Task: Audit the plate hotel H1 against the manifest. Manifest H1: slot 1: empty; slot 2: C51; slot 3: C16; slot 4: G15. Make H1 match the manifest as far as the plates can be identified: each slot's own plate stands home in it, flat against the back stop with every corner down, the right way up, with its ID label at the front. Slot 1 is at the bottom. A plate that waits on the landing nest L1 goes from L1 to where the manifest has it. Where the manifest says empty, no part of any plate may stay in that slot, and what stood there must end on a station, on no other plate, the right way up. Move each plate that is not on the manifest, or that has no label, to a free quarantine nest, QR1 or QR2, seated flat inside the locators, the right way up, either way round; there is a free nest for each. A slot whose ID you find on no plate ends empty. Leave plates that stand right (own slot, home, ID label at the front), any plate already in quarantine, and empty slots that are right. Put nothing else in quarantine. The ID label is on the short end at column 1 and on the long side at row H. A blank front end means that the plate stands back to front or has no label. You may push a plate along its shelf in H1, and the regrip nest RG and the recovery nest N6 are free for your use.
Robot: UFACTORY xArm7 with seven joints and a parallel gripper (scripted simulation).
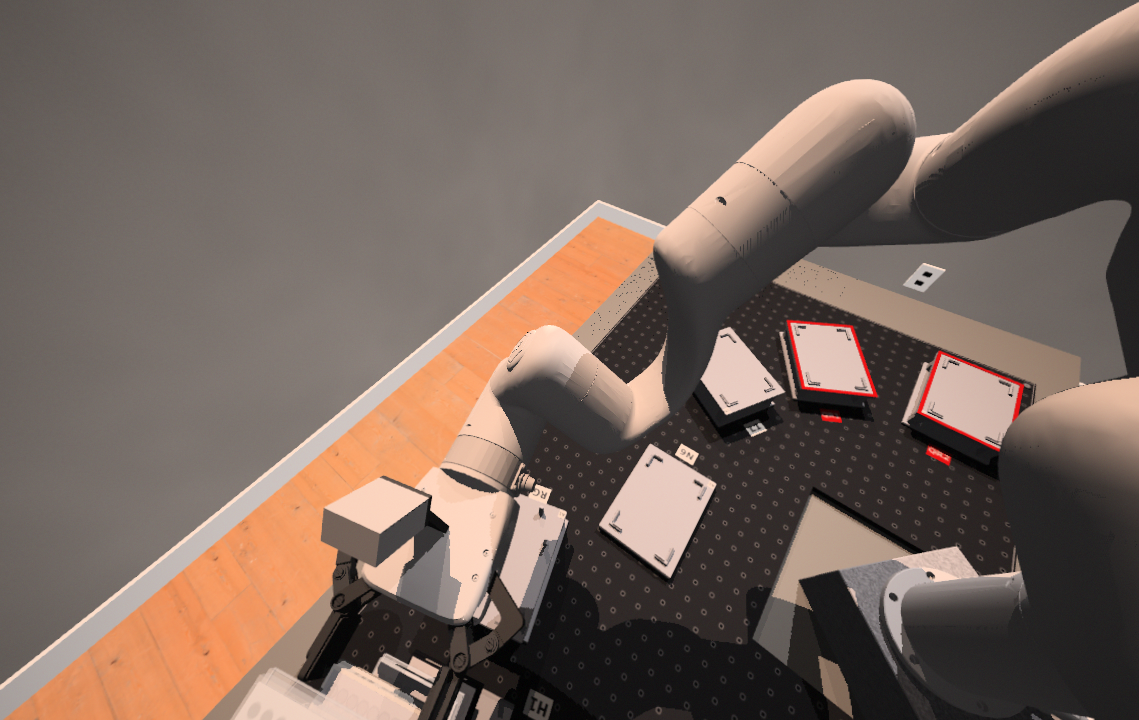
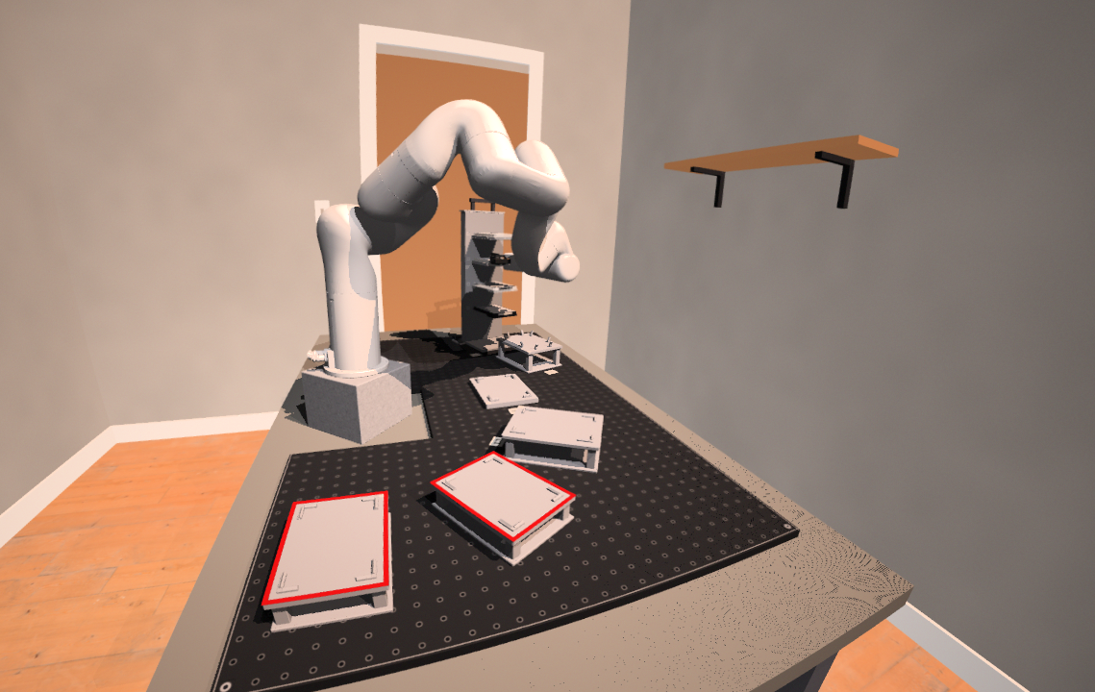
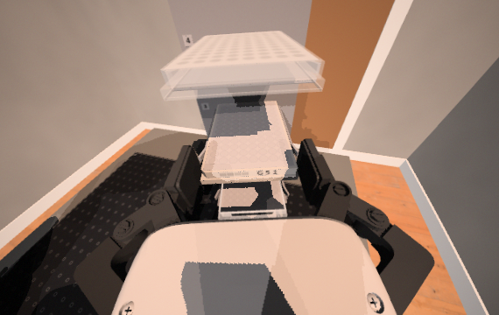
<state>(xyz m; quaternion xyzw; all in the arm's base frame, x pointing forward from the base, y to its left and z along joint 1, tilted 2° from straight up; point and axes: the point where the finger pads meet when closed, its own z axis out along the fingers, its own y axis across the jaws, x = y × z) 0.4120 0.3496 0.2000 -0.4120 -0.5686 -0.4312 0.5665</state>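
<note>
My gripper is now 2 cm past the white well plate, 6 cm to the right of it and 2 cm above it. Also, from my hand: clear plate labelled C51: 2 cm behind, 6 cm to the left, 9 cm below; then slot tag 4: 9 cm behind, 10 cm to the left, 7 cm above; then plate hotel H1: 4 cm behind, 14 cm to the left, 8 cm below.
</note>
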